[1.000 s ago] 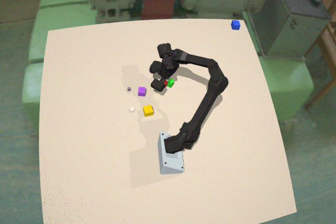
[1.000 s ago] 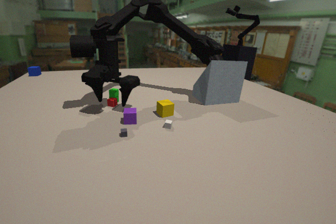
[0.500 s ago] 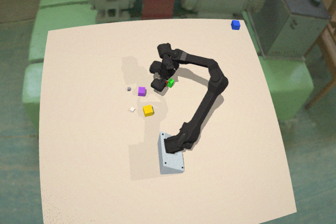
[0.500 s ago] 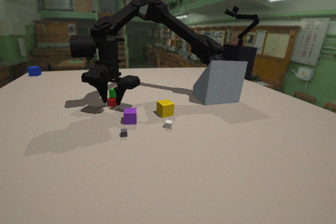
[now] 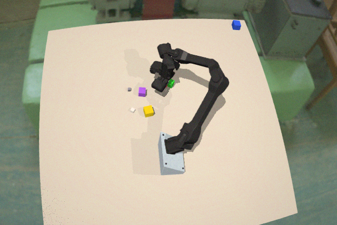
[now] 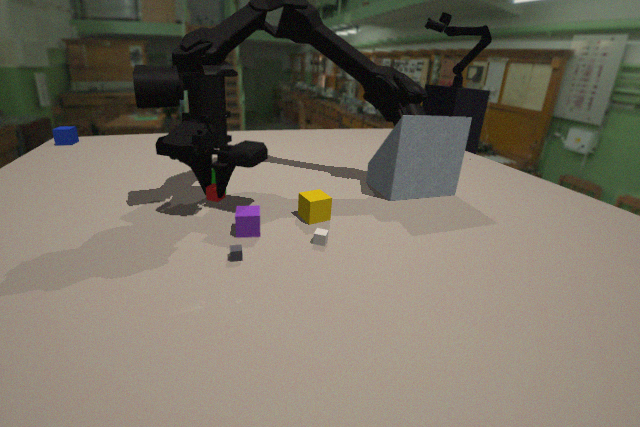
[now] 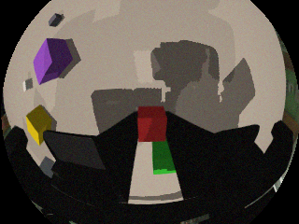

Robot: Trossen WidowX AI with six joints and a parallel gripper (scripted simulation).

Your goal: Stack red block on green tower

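The purple cube is 12 cm to the left of my gripper tip, 4 cm behind it and 1 cm above it. The rest, counted from my gripper tip: yellow cube: 15 cm behind, 11 cm to the left, 1 cm above; then small grey cube: 18 cm to the left, 1 cm behind; then red block: right at my gripper tip.
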